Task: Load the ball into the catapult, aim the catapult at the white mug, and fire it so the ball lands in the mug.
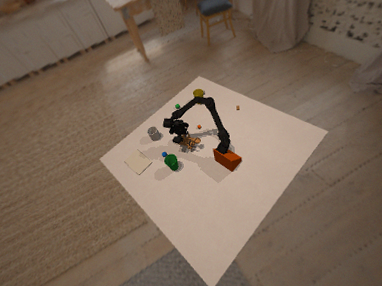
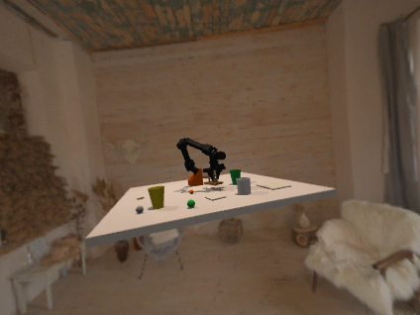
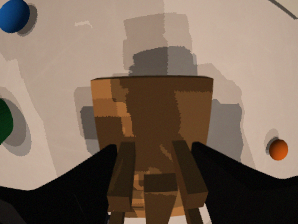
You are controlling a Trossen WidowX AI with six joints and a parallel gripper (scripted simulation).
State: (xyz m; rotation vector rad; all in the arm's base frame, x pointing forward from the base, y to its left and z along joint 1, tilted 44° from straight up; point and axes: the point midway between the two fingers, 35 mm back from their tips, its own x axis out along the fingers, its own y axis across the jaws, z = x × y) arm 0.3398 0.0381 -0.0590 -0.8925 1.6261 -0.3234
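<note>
Right now the orange ball is 200 mm to the right of my gripper tip, 60 mm below it and 20 mm ahead of it. The rest, counted from my gripper tip: blue ball (180 mm to the left, 60 mm ahead, 50 mm below); then wooden catapult (60 mm behind, 20 mm to the right, 20 mm above); then green mug (210 mm to the left, 90 mm behind, 40 mm below).
</note>
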